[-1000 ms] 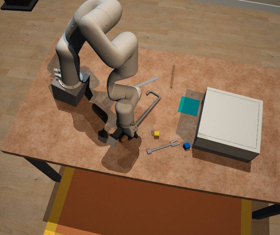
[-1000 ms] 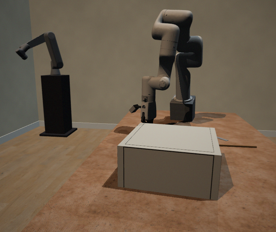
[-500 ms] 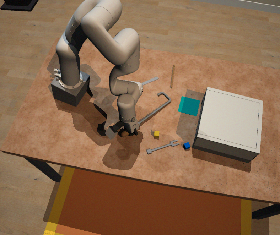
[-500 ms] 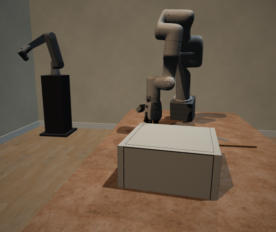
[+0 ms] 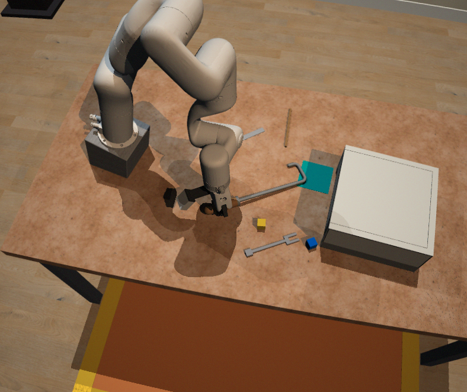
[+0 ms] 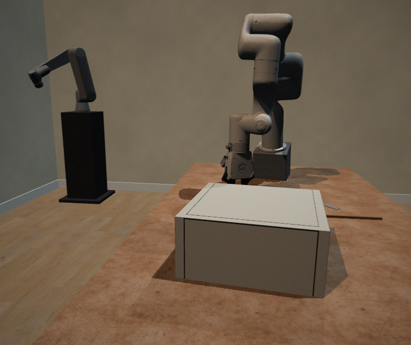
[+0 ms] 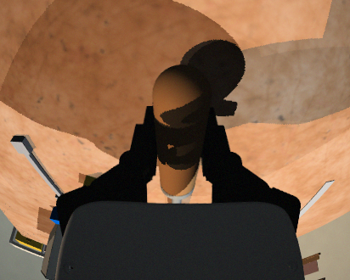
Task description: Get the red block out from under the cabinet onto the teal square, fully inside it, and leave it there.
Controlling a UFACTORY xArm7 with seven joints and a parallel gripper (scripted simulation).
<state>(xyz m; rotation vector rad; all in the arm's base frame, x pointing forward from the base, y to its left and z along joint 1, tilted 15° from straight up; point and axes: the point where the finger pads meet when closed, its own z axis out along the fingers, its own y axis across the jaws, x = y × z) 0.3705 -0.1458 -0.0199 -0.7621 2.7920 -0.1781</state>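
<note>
Right now the teal square is 290 mm ahead of my hand, 170 mm to the left of it and 20 mm below it. From my hand the other things lie so: grey forked tool: 180 mm ahead, 100 mm to the right, 20 mm below; then yellow cube: 140 mm ahead, 30 mm to the right, 10 mm below; then grey hook tool: 100 mm to the left, 100 mm ahead, 10 mm below.
</note>
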